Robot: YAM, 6 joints.
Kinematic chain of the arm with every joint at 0, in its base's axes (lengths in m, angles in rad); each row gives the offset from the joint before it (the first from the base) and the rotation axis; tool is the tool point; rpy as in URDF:
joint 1: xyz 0 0 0.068 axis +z
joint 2: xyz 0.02 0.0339 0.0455 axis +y
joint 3: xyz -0.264 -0.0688 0 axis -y
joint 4: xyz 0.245 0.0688 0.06 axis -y
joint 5: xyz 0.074 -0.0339 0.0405 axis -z
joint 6: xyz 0.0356 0 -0.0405 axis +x
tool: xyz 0 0 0 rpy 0 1.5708 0
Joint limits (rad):
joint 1: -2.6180..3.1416
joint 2: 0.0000..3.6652
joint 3: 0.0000..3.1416
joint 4: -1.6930..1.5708
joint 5: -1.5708..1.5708
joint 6: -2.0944..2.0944
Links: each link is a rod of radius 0.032 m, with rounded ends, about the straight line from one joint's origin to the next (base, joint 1, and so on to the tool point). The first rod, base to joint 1, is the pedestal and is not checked.
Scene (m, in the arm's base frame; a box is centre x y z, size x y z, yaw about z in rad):
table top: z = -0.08
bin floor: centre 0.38 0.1 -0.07 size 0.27 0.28 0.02 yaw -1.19
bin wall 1: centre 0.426 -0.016 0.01 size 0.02 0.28 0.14 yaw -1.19
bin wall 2: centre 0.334 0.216 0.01 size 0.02 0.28 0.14 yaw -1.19
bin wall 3: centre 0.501 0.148 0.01 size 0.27 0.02 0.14 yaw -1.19
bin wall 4: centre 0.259 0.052 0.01 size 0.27 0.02 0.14 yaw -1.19
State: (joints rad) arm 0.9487 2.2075 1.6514 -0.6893 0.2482 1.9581
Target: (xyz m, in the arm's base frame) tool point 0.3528 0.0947 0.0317
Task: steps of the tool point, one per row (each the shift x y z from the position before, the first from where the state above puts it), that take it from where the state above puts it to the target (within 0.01 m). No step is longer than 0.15 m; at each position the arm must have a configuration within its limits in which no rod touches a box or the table.
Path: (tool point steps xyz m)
1: 0.0608 -0.0870 0.0447
2: 0.0318 -0.0971 0.0402
3: 0.0098 -0.0375 -0.1046
4: -0.0198 -0.0454 -0.0932

